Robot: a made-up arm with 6 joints.
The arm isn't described. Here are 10 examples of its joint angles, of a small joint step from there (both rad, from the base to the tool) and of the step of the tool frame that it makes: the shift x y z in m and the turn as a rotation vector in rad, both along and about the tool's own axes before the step.
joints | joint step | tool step
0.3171 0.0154 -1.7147 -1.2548 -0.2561 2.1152 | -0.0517 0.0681 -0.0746 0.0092 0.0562 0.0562 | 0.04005 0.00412 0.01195 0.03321 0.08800 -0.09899
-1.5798 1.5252 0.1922 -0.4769 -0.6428 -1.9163 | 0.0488 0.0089 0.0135 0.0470 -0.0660 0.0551 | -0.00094 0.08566 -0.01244 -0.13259 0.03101 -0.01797
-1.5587 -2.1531 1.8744 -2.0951 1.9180 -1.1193 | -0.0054 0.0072 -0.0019 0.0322 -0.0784 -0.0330 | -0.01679 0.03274 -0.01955 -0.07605 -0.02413 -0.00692
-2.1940 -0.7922 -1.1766 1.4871 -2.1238 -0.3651 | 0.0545 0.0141 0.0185 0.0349 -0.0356 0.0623 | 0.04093 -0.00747 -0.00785 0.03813 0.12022 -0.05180
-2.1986 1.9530 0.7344 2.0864 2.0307 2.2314 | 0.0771 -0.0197 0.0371 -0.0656 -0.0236 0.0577 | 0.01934 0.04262 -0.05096 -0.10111 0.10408 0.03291
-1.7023 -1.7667 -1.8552 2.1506 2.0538 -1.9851 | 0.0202 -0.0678 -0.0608 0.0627 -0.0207 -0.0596 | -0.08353 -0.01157 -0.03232 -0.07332 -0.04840 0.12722
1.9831 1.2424 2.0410 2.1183 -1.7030 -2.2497 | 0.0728 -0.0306 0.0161 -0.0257 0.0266 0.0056 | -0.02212 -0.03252 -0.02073 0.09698 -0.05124 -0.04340
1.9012 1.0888 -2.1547 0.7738 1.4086 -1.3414 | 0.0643 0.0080 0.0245 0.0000 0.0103 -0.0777 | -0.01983 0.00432 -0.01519 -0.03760 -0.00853 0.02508
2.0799 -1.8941 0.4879 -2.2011 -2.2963 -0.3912 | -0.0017 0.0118 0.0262 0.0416 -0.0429 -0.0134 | 0.01884 0.00409 -0.01088 0.01438 0.03588 -0.02984
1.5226 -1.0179 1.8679 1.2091 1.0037 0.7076 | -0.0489 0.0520 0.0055 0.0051 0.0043 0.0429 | 0.05524 0.01251 0.01489 0.02500 0.05432 -0.06607
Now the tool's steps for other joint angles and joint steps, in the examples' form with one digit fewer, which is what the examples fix.
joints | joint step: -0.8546 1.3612 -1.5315 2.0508 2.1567 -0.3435 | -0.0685 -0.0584 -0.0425 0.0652 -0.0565 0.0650
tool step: 0.0655 0.0116 -0.0412 -0.1214 0.0337 -0.1297
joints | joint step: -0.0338 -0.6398 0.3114 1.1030 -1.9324 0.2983 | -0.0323 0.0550 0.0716 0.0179 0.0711 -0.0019
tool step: -0.0250 -0.0385 -0.0335 0.0861 -0.0559 0.0647
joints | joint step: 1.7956 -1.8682 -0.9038 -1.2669 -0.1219 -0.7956 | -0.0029 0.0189 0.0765 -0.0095 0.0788 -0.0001
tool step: 0.0112 -0.0178 0.0163 0.0803 0.0024 -0.0217
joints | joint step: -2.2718 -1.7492 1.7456 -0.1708 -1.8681 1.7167 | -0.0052 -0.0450 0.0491 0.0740 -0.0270 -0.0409
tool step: -0.0036 -0.0237 -0.0063 0.0748 -0.0508 0.0993
